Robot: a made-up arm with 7 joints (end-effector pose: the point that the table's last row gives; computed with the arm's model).
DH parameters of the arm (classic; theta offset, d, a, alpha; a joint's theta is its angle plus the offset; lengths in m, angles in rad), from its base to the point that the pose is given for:
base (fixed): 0 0.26 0.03 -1.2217
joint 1: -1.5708 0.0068 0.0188 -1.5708
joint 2: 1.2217 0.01 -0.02 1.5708
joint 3: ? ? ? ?
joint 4: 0 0.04 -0.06 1.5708
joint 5: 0 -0.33 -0.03 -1.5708
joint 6: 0 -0.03 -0.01 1.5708
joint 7: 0.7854 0 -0.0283 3.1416
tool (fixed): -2.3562 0.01 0 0
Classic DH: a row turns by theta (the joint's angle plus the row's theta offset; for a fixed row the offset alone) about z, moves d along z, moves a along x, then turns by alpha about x.
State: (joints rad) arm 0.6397 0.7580 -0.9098 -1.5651 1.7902 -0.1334 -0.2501
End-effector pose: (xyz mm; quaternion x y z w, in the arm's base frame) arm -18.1 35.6 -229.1 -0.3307 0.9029 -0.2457 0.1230
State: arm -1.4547 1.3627 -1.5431 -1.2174 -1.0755 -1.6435 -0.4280
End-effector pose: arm 592.0 283.9 353.8 0.9478 -0.2845 -0.0986 0.1051
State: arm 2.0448 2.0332 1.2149 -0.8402 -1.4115 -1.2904 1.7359
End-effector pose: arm 303.6 627.1 292.1 -0.3269 -0.8886 -0.0944 0.3076
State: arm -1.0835 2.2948 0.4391 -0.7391 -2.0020 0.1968 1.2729
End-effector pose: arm -276.6 390.5 767.0 -0.1808 0.0282 0.9527 0.2427
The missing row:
joint 3: 1.5708 -0.33 0.05 -1.5708
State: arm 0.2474 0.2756 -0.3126 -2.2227 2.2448 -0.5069 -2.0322
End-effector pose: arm 332.3 -8.0 45.2 -0.0661 0.6765 -0.0042 0.7335
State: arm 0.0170 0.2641 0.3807 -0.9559 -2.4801 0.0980 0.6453
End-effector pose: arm 259.0 376.9 -217.4 0.5908 0.5957 0.5321 0.1139
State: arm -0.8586 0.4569 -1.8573 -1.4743 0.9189 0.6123 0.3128
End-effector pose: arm 266.2 -125.9 -184.9 0.5756 0.8069 -0.1226 0.0505
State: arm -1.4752 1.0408 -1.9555 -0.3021 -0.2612 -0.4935 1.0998
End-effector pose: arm 551.7 419.2 339.8 0.4862 0.6952 0.3695 0.3792
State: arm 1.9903 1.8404 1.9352 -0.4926 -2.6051 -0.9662 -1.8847
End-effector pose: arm 205.2 619.1 536.4 -0.6452 0.3454 0.5523 0.3992
